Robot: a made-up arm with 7 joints.
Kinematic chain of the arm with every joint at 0, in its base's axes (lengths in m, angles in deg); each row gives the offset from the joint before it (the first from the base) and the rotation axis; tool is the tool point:
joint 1: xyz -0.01 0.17 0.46 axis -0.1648 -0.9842 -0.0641
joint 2: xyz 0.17 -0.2 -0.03 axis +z
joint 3: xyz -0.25 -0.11 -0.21 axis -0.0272 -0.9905 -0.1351
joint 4: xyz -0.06 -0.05 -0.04 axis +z
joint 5: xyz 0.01 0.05 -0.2 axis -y
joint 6: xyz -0.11 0.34 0 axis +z
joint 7: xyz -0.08 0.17 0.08 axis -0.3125 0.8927 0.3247
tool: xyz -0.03 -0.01 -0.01
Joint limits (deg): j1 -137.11..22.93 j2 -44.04..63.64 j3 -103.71..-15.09 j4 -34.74..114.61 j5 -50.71..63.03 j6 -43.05..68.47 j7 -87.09..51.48
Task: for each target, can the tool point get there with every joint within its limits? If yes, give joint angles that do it. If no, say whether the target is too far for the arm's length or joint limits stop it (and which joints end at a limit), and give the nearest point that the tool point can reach.
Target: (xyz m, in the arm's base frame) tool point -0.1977 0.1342 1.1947
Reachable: yes | joints -109.90 -17.92 -28.45 25.83 52.26 58.61 -9.72
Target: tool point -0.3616 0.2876 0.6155
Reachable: yes | joints -30.01 -0.21 -49.33 14.42 -28.19 -19.32 36.44
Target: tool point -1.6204 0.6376 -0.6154
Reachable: no: too far | nearest point -0.7779 0.2959 -0.0485 | short by 1.071 m
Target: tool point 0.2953 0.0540 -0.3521
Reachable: no: joint limits stop it (at a limit: joint 1, joint 3, joint 4, joint 5) | nearest point 0.0859 0.1876 -0.2805 | short by 0.258 m
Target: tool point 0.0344 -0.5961 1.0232
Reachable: yes | joints -115.57 14.87 -43.44 59.42 52.43 31.91 -64.77
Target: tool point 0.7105 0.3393 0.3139
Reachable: no: joint limits stop it (at a limit: joint 1, joint 2, joint 5) | nearest point 0.5102 0.2508 0.4067 | short by 0.238 m
